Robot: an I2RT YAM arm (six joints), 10 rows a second.
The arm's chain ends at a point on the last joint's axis. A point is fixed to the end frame.
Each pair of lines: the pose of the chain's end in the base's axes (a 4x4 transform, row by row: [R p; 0 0 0 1], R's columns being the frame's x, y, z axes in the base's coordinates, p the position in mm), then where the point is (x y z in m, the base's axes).
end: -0.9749, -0.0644, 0.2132, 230.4; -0.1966, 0.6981, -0.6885, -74.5; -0.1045, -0.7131, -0.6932, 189.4; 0, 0, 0, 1
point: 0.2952 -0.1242 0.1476
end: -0.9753, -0.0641, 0.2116, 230.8; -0.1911, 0.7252, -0.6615, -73.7; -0.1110, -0.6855, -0.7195, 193.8; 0, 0, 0, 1
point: 0.2955 -0.1218 0.1500
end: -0.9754, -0.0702, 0.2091, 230.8; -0.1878, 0.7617, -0.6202, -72.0; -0.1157, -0.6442, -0.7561, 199.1; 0, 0, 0, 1
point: 0.2953 -0.1174 0.1523
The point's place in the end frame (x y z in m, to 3 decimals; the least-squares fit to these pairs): -0.049 -0.009 0.077
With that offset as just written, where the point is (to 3 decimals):
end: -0.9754, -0.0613, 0.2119, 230.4; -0.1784, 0.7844, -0.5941, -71.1; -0.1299, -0.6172, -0.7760, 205.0; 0, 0, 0, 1
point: 0.295 -0.115 0.157
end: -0.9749, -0.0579, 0.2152, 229.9; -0.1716, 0.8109, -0.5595, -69.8; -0.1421, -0.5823, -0.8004, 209.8; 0, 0, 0, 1
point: 0.295 -0.112 0.160
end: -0.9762, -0.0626, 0.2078, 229.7; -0.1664, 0.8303, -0.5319, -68.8; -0.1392, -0.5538, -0.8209, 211.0; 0, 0, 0, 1
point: 0.294 -0.109 0.160
